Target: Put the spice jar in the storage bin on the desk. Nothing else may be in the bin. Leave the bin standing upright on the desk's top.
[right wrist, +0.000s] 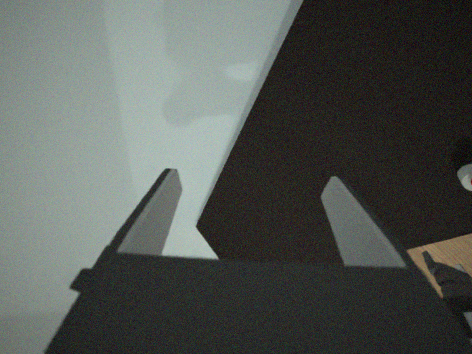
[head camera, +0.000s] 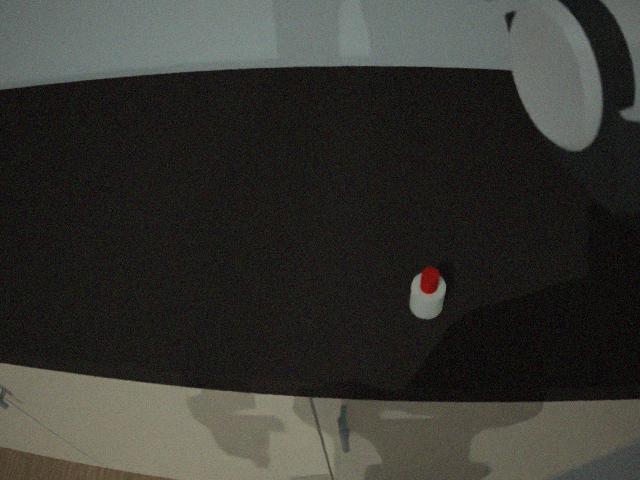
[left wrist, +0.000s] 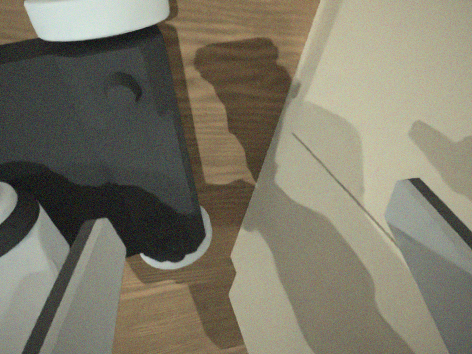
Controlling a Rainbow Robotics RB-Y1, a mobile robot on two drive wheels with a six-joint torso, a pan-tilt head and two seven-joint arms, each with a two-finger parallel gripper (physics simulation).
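Frame: origin at the robot's base, x ahead, y left, z up, level; centimetres.
Seen in the pictures: left gripper, fingertip midpoint: (right wrist: 440, 258) (left wrist: 253, 216); right gripper, fingertip midpoint: (right wrist: 252, 182).
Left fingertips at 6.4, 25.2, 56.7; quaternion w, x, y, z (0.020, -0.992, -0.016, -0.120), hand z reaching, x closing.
Observation:
Offsets run from my left fingertips to a thing's top centre, as dx, dy, dz. "pt": to the spot under its first point. Level surfaces: height alone.
The spice jar @[+27.3, -42.0, +40.8] (head camera: 427, 300), white with a red top, stands upright on a dark counter top @[dz +34.4] (head camera: 232, 217) (right wrist: 340, 110), right of the middle in the head camera. Part of the jar (right wrist: 465, 176) also shows at the right edge of the right wrist view. My right gripper (right wrist: 252, 182) is open and empty, above the dark top near its far corner, well away from the jar. My left gripper (left wrist: 253, 216) is open and empty, over the wooden floor beside the cream cabinet. The storage bin and the desk do not show in these views.
The cream cabinet front (head camera: 144, 413) (left wrist: 400, 65) has handles @[pt +19.4, -29.1, +22.3] (head camera: 343, 428). A pale wall (head camera: 155, 31) (right wrist: 60, 125) runs behind the counter. My right arm (head camera: 558, 77) reaches over the top's right side. My dark base (left wrist: 90, 115) stands on the wooden floor @[dz -56.6] (left wrist: 215, 150) beside the cabinet.

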